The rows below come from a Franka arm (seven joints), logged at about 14 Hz.
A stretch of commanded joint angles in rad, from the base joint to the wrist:
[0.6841 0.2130 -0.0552 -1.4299 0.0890 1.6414 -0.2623]
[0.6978 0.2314 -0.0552 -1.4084 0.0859 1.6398 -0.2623]
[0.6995 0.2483 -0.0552 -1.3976 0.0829 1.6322 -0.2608]
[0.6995 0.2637 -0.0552 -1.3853 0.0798 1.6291 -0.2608]
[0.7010 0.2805 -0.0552 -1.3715 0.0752 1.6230 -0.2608]
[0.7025 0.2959 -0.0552 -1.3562 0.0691 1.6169 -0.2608]
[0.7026 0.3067 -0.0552 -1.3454 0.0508 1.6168 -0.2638]
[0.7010 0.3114 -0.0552 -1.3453 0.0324 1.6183 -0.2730]
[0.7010 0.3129 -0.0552 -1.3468 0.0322 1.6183 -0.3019]
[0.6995 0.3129 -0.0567 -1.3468 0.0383 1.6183 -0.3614]
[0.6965 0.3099 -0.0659 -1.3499 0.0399 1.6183 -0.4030]
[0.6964 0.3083 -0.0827 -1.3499 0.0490 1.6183 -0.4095]
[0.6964 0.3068 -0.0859 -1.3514 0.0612 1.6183 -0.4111]
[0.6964 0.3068 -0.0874 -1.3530 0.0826 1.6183 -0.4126]
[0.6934 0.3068 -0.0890 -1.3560 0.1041 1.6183 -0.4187]
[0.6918 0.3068 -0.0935 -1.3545 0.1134 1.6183 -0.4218]
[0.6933 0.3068 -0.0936 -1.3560 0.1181 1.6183 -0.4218]
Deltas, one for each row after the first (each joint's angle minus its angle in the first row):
[0.0137 0.0184 0.0000 0.0215 -0.0031 -0.0016 0.0000]
[0.0154 0.0353 0.0000 0.0323 -0.0061 -0.0092 0.0015]
[0.0154 0.0507 0.0000 0.0446 -0.0092 -0.0123 0.0015]
[0.0169 0.0675 0.0000 0.0584 -0.0138 -0.0184 0.0015]
[0.0184 0.0829 0.0000 0.0737 -0.0199 -0.0245 0.0015]
[0.0185 0.0937 0.0000 0.0845 -0.0382 -0.0246 -0.0015]
[0.0169 0.0984 0.0000 0.0846 -0.0566 -0.0231 -0.0107]
[0.0169 0.0999 0.0000 0.0831 -0.0568 -0.0231 -0.0396]
[0.0154 0.0999 -0.0015 0.0831 -0.0507 -0.0231 -0.0991]
[0.0124 0.0969 -0.0107 0.0800 -0.0491 -0.0231 -0.1407]
[0.0123 0.0953 -0.0275 0.0800 -0.0400 -0.0231 -0.1472]
[0.0123 0.0938 -0.0307 0.0785 -0.0278 -0.0231 -0.1488]
[0.0123 0.0938 -0.0322 0.0769 -0.0064 -0.0231 -0.1503]
[0.0093 0.0938 -0.0338 0.0739 0.0151 -0.0231 -0.1564]
[0.0077 0.0938 -0.0383 0.0754 0.0244 -0.0231 -0.1595]
[0.0092 0.0938 -0.0384 0.0739 0.0291 -0.0231 -0.1595]

